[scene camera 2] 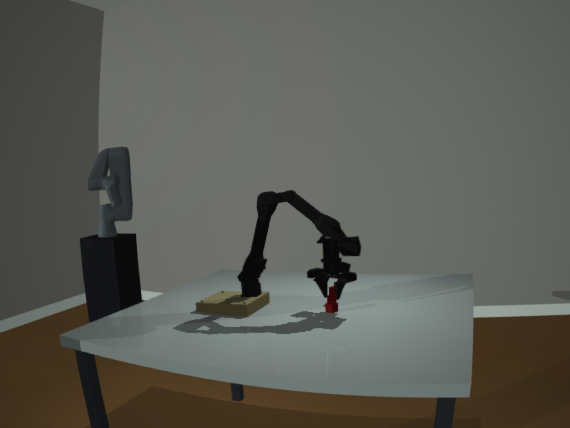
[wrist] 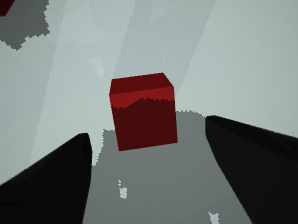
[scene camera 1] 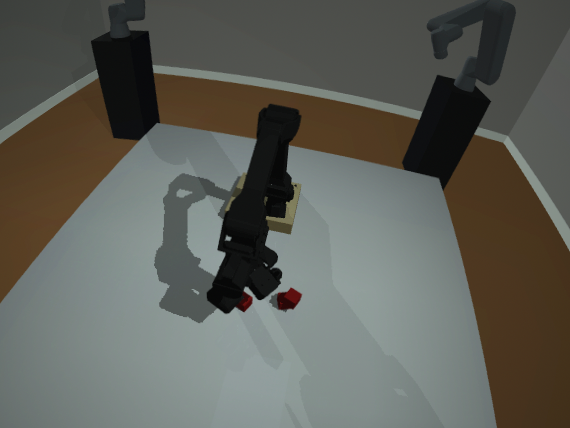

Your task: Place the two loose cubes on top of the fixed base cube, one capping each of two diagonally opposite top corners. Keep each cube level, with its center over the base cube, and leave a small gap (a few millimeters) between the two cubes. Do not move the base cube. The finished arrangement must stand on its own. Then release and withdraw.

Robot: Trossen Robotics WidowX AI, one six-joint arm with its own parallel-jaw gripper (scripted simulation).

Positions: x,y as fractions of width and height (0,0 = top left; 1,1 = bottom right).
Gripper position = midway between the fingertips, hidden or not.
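Note:
Red cube (wrist: 0.48,0.48) present. Gripper (scene camera 1: 0.43,0.69) open, holding nothing; visible too in the wrist view (wrist: 0.50,0.60) and scene camera 2 (scene camera 2: 0.58,0.70).

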